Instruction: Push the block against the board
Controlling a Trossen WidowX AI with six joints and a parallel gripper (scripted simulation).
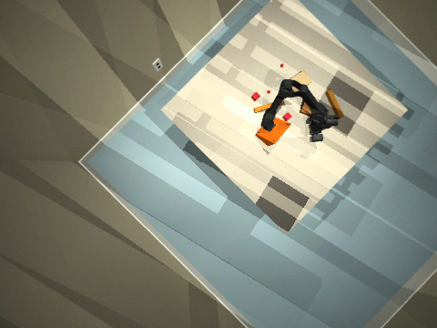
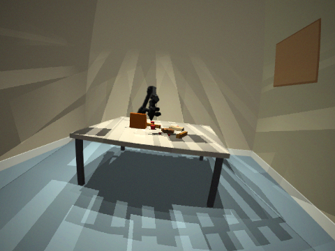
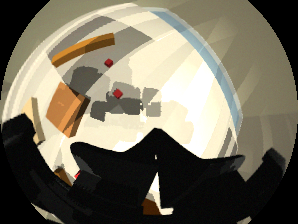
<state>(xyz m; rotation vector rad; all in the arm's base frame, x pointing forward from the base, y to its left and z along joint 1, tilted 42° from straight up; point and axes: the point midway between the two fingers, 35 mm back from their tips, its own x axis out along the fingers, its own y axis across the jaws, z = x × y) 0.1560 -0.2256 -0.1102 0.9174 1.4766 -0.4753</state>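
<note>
Right now the pale tan slab is 30 cm to the left of my gripper tip, 25 cm ahead of it and 10 cm below it. Also, from my gripper tip: orange square block 16 cm ahead, 12 cm to the left, 10 cm below.
</note>
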